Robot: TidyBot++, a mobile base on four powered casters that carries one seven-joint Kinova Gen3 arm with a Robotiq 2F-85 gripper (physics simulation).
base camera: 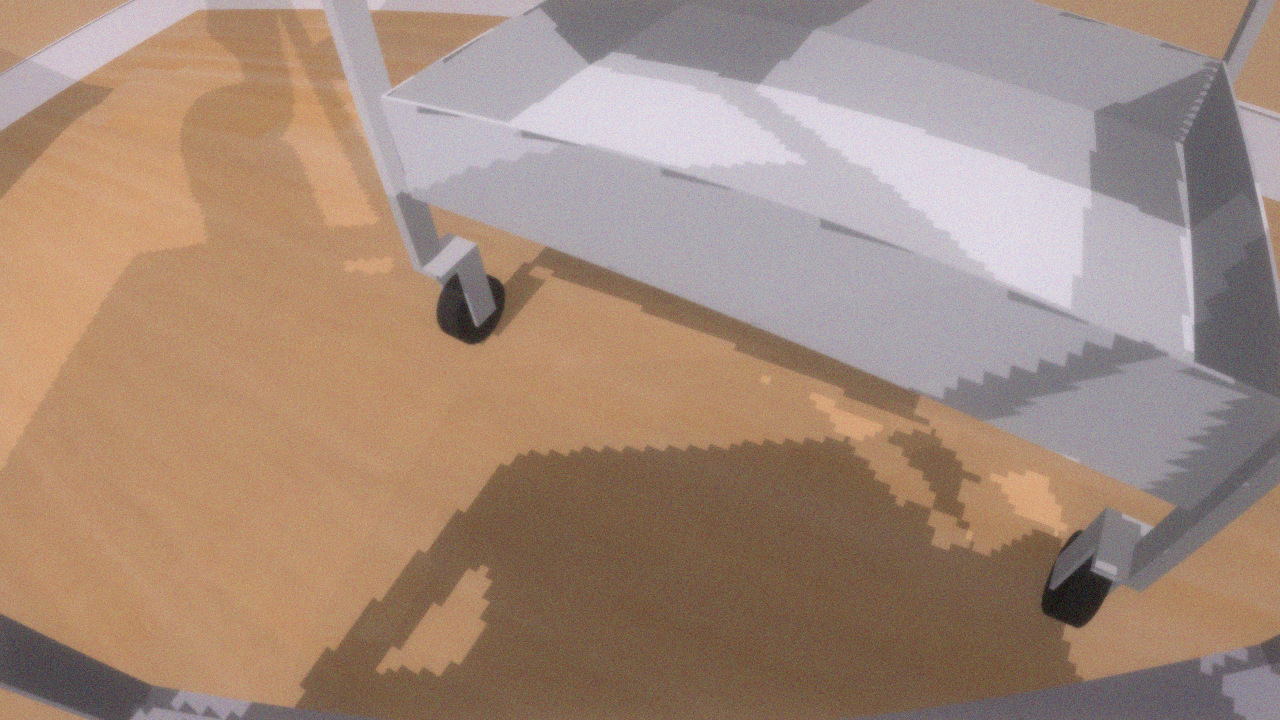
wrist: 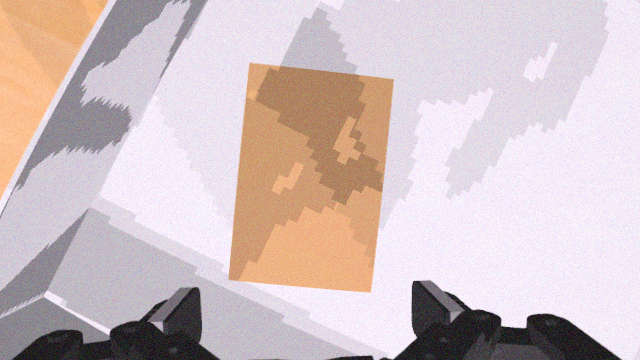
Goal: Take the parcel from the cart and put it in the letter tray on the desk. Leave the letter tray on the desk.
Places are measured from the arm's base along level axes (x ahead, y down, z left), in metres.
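Pixels of known places: gripper, fingertip midpoint: [wrist: 307, 308].
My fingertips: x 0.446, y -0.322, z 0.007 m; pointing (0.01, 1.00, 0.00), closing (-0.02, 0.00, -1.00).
Behind a point stands the place of what it marks.
The parcel [wrist: 310, 175] @[y -0.316, x 0.499, z 0.003 m], a flat-topped orange-brown box, lies on the cart's white shelf in the wrist view, near a corner of its raised rim. Shadows fall across its top. My gripper [wrist: 307, 308] @[y -0.322, x 0.446, z 0.007 m] is open, its two black fingertips wide apart at the bottom of the wrist view. The parcel is ahead of the fingertips in that view and lies below them, not between them. The cart [base camera: 716, 241] @[y 0.226, x 0.328, z -0.011 m] [wrist: 150, 250] @[y -0.266, x 0.461, z 0.092 m] shows its lower shelf, legs and casters in the base camera view. The letter tray and the desk do not show in either view.
The cart's near casters [base camera: 471, 307] @[y 0.358, x 0.431, z 0.141 m] [base camera: 1077, 577] @[y 0.351, x 0.214, z -0.194 m] stand on the wooden floor. The cart's raised side wall [wrist: 107, 100] @[y -0.303, x 0.537, z 0.092 m] runs along the left of the wrist view. A pale wall base [base camera: 98, 62] @[y 0.387, x 1.283, z 1.161 m] shows at the upper left of the base camera view.
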